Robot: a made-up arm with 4 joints.
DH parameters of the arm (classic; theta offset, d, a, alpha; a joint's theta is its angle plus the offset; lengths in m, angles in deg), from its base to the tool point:
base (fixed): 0 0 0 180
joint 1: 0 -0.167 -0.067 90
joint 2: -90 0.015 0.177 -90
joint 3: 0 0.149 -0.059 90
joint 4: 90 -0.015 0.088 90
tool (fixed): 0 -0.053 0 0
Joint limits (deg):
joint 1: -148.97..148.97
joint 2: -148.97..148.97
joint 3: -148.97..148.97
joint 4: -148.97..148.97
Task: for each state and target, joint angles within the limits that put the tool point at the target. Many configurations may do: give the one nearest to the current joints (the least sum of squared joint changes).
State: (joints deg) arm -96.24 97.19 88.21 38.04
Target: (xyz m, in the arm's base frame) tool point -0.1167 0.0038 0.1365
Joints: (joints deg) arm -108.69 57.76 48.98 98.62
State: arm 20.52 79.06 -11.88 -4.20
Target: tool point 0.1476 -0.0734 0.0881
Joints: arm 18.33 34.67 -11.68 2.90
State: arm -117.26 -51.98 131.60 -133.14
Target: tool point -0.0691 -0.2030 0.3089
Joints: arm -69.05 -94.02 131.09 -119.46
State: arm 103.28 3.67 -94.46 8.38
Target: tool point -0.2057 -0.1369 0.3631
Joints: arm 132.69 21.04 -141.47 18.06
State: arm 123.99 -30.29 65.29 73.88
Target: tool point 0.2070 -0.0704 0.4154
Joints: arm 145.96 -50.16 106.71 58.92
